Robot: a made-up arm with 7 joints. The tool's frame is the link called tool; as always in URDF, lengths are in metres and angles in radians.
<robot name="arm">
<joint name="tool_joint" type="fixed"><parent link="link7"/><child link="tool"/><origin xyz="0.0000 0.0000 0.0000" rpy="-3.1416 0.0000 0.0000"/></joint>
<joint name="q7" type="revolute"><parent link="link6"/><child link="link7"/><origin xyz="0.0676 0.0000 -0.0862"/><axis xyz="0 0.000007 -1"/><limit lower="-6.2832" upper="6.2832"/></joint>
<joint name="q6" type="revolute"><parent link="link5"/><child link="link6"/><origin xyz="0.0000 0.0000 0.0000"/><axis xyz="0 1 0.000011"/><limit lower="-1.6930" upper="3.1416"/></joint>
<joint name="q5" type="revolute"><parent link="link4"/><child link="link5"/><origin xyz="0.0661 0.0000 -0.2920"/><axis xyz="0 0.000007 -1"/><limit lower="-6.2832" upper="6.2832"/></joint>
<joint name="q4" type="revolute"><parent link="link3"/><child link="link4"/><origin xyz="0.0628 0.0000 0.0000"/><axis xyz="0 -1 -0.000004"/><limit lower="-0.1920" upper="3.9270"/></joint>
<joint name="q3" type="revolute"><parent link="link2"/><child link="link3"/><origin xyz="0.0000 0.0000 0.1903"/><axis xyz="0 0 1"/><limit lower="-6.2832" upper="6.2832"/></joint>
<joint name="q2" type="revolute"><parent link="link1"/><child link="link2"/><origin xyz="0.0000 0.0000 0.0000"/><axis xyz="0 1 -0.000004"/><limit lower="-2.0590" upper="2.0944"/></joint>
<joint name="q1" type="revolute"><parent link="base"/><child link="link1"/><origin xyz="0.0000 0.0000 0.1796"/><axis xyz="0 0 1"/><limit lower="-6.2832" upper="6.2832"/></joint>
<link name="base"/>
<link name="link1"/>
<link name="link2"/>
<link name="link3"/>
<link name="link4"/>
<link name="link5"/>
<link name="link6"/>
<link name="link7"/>
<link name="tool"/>
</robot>
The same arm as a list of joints. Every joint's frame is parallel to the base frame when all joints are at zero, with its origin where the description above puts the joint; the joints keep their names.
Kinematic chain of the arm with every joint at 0, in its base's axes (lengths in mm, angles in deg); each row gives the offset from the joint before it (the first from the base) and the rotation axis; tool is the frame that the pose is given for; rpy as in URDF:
q1: xyz 0.0 0.0 179.6 axis +z
q2: xyz 0.0 0.0 0.0 axis +y
q3: xyz 0.0 0.0 190.3 axis +z
q4: xyz 62.8 0.0 0.0 axis -y
q5: xyz 66.1 0.0 -292.0 axis -z
q6: xyz 0.0 0.0 0.0 axis +y
q7: xyz 67.6 0.0 -86.2 axis -z
tool: xyz 0.0 0.0 0.0 rpy 180.00 0.00 0.00
Joint limits (deg, base to tool): -360.00..360.00 -117.97..120.00 -360.00..360.00 -11.00..225.00 -360.00..360.00 -97.00..180.00 -360.00..360.00

